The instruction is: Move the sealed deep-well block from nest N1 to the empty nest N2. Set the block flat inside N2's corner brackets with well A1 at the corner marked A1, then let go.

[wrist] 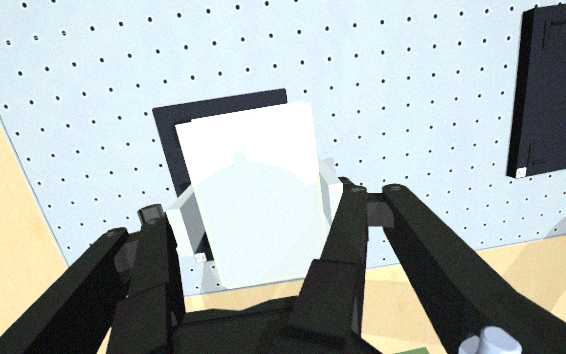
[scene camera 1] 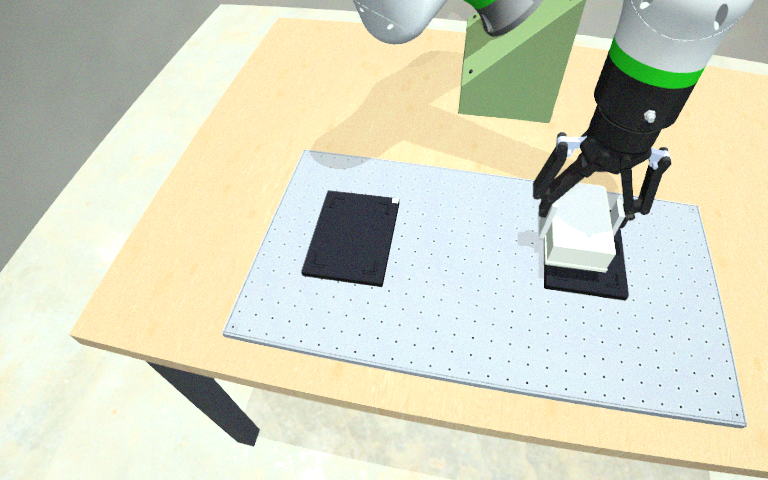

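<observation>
The white sealed block is between the fingers of my gripper, which is shut on its sides. The block looks about level and hangs a little above the right-hand black nest of the scene view. A front strip and part of the right side of that nest show past the block there, with a shadow on the strip. A small white corner tag shows beside the block. The other black nest is empty, with a white A1 tag. Well A1 on the block cannot be made out.
Both nests are on a light perforated plate on a wooden table. A green bracket stands behind the plate in the scene view. The empty nest is well to the left of the gripper there.
</observation>
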